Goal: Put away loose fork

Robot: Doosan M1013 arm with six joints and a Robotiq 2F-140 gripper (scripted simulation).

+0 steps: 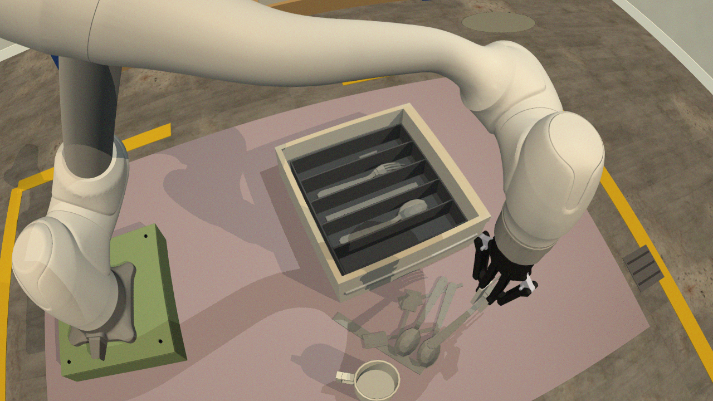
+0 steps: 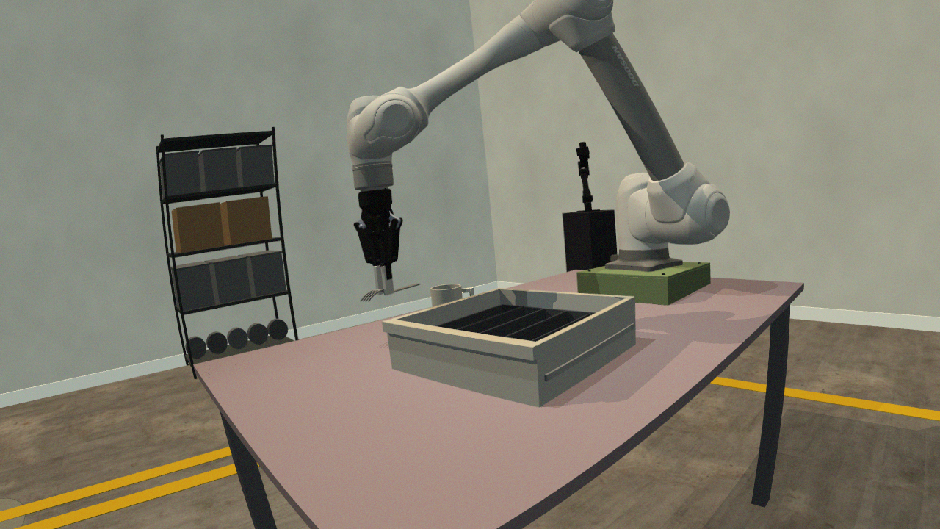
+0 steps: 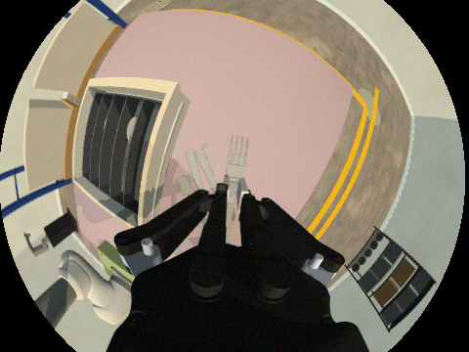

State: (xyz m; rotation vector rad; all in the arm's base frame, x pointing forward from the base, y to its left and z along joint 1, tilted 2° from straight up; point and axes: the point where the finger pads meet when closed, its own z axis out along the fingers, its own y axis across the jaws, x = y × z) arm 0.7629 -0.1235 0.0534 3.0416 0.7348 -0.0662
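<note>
Now: the tray 120 mm behind my hand, 310 mm to the left of it and 100 mm below it. The rest, counted from my hand: mug: 210 mm behind, 90 mm to the right, 110 mm below.
</note>
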